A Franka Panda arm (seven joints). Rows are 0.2 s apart.
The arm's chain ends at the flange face. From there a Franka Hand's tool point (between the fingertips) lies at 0.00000 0.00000 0.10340 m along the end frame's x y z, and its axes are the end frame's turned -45 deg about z.
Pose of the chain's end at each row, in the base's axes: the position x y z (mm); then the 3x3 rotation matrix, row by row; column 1 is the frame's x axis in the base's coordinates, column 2 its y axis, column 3 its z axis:
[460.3, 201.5, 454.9], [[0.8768, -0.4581, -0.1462], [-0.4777, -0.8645, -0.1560], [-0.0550, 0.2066, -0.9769]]
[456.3, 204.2, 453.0], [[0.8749, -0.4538, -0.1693], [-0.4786, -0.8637, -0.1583], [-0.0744, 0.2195, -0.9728]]
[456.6, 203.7, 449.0], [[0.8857, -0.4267, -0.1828], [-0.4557, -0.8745, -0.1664], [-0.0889, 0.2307, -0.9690]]
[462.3, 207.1, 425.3], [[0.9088, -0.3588, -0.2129], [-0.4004, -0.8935, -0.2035], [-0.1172, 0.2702, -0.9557]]
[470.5, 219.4, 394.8], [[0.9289, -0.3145, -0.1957], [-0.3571, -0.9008, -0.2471], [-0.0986, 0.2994, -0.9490]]
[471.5, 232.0, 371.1], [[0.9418, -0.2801, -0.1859], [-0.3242, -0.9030, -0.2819], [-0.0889, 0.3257, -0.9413]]
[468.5, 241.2, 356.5], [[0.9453, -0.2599, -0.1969], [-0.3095, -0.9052, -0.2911], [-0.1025, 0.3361, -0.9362]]
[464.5, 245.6, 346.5], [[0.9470, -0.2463, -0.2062], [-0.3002, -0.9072, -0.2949], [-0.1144, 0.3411, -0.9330]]
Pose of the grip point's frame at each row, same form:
[445.2, 185.4, 353.9], [[0.9439, 0.2961, -0.1462], [0.2735, -0.9491, -0.1560], [-0.1850, 0.1072, -0.9769]]
[438.8, 187.8, 352.4], [[0.9395, 0.2978, -0.1693], [0.2723, -0.9491, -0.1583], [-0.2078, 0.1026, -0.9728]]
[437.7, 186.5, 348.8], [[0.9280, 0.3246, -0.1828], [0.2961, -0.9406, -0.1664], [-0.2260, 0.1003, -0.9690]]
[440.3, 186.1, 326.5], [[0.8963, 0.3889, -0.2129], [0.3487, -0.9149, -0.2035], [-0.2739, 0.1082, -0.9557]]
[450.3, 193.8, 296.7], [[0.8792, 0.4344, -0.1957], [0.3845, -0.8895, -0.2471], [-0.2814, 0.1420, -0.9490]]
[452.3, 202.9, 273.8], [[0.8640, 0.4679, -0.1859], [0.4093, -0.8678, -0.2819], [-0.2932, 0.1674, -0.9413]]
[448.1, 211.1, 259.7], [[0.8522, 0.4847, -0.1969], [0.4212, -0.8589, -0.2911], [-0.3101, 0.1652, -0.9362]]
[443.2, 215.1, 250.0], [[0.8438, 0.4955, -0.2062], [0.4292, -0.8538, -0.2949], [-0.3221, 0.1603, -0.9330]]

